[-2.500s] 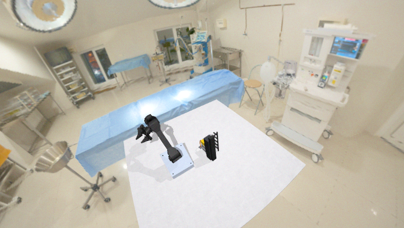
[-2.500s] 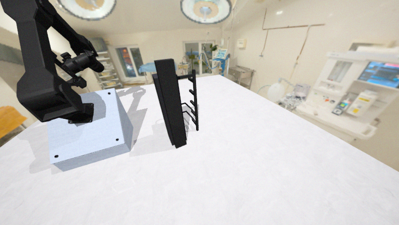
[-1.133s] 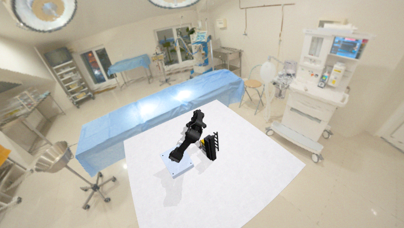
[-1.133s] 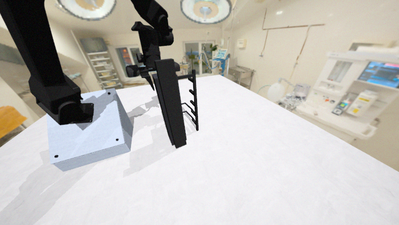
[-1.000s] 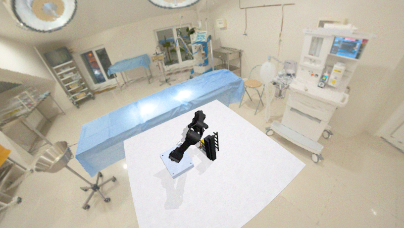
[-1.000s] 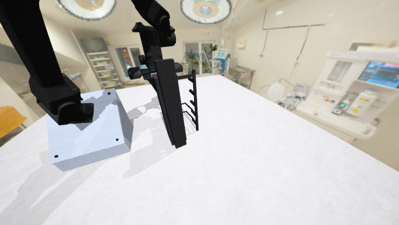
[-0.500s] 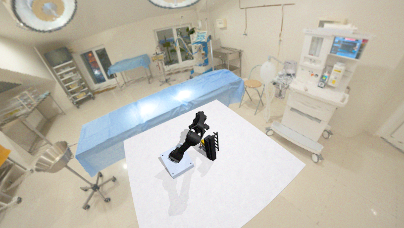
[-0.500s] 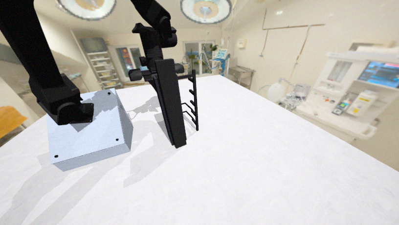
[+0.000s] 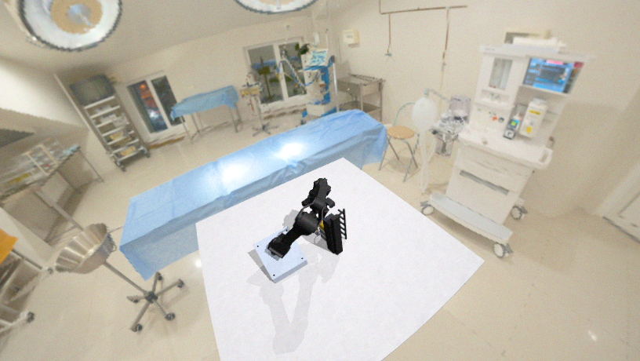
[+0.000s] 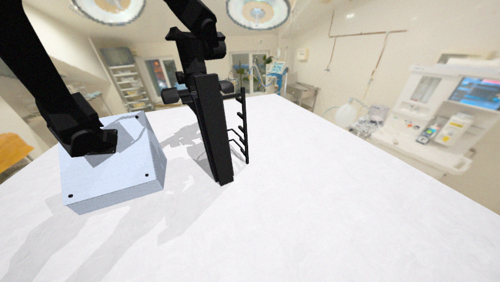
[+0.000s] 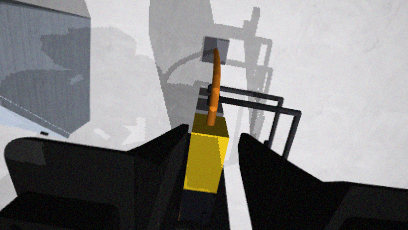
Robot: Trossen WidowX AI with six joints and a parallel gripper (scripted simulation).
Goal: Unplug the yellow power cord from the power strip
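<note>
The yellow plug is 1 cm ahead of my gripper tip, 4 cm to the right of it and 1 cm below it.
</note>
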